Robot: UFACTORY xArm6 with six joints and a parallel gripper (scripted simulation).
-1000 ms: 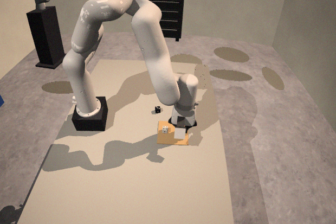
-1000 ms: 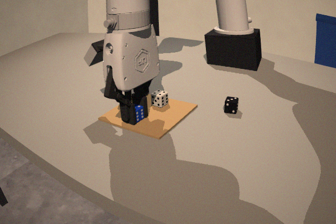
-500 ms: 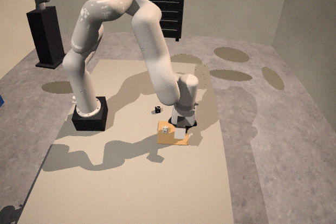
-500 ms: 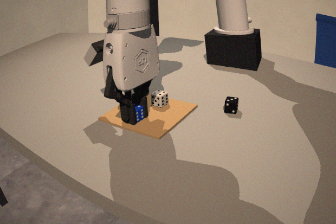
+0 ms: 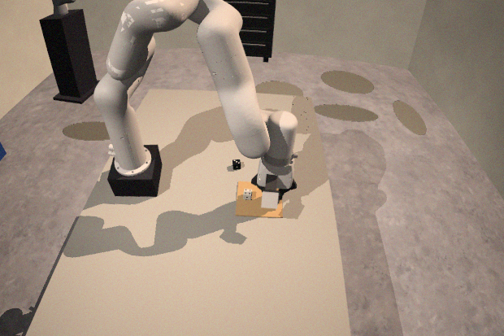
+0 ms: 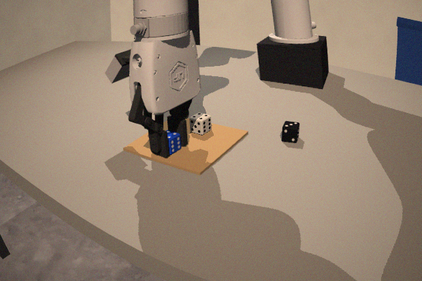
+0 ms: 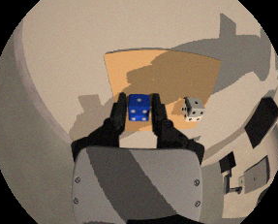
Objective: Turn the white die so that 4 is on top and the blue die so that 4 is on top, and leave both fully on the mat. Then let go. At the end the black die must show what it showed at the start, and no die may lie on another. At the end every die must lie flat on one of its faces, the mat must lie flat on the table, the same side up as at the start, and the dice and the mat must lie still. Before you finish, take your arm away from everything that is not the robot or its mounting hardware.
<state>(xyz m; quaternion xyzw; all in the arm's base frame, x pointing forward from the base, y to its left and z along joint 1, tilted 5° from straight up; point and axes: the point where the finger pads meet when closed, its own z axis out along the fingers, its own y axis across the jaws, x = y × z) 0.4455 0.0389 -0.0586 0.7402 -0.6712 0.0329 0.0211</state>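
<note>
My gripper is now 10 mm above the blue die. Round my hand: white die: 70 mm behind, 10 mm to the right, 10 mm below; orange mat: 40 mm behind, 20 mm below; black die: 140 mm behind, 120 mm to the left, 10 mm below.
</note>
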